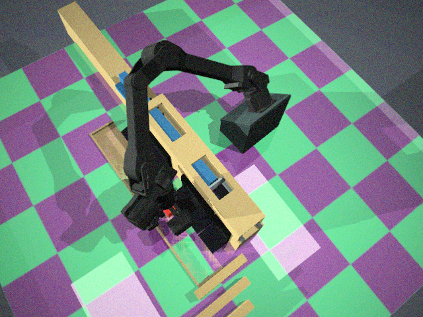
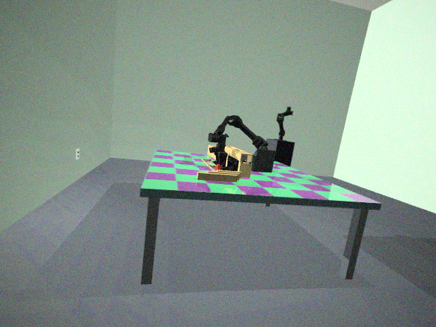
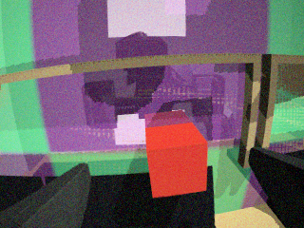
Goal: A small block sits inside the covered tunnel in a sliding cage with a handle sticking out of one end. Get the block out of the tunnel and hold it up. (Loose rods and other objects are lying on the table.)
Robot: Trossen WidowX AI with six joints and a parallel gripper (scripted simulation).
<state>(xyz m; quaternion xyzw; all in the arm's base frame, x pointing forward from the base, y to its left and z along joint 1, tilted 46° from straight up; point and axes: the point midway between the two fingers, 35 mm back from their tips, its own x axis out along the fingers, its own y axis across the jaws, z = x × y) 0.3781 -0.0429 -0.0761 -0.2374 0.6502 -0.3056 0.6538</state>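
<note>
Right now my gripper tip is 1 cm past the small red block and 2 cm above it. Also, from my gripper tip: tan covered tunnel: 12 cm behind, 26 cm to the right, 3 cm above.
</note>
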